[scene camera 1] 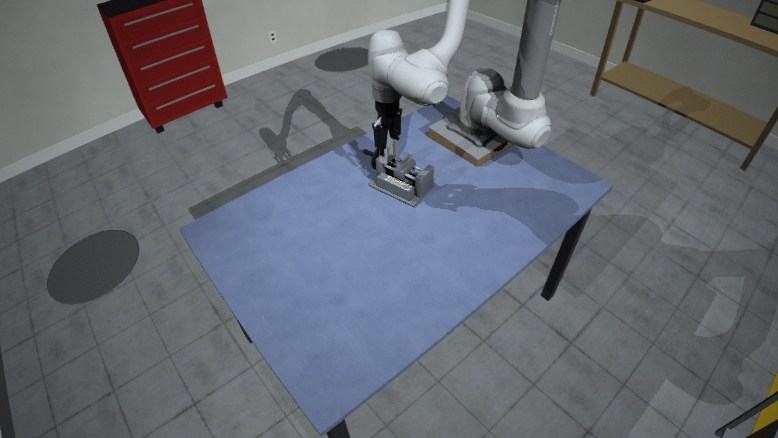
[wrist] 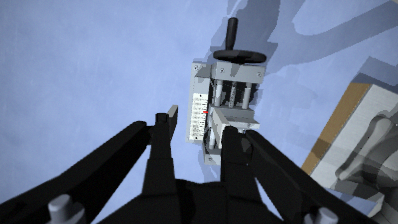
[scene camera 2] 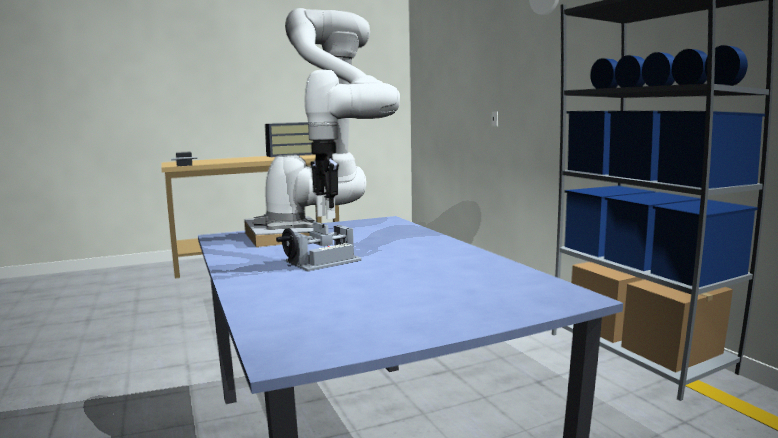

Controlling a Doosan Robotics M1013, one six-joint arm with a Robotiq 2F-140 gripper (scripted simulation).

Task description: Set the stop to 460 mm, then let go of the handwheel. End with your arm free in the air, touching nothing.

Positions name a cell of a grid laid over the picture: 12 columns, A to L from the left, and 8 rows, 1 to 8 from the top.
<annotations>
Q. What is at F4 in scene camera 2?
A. My gripper.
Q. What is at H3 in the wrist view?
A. A black handwheel.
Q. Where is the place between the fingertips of my gripper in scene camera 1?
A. F3
</annotations>
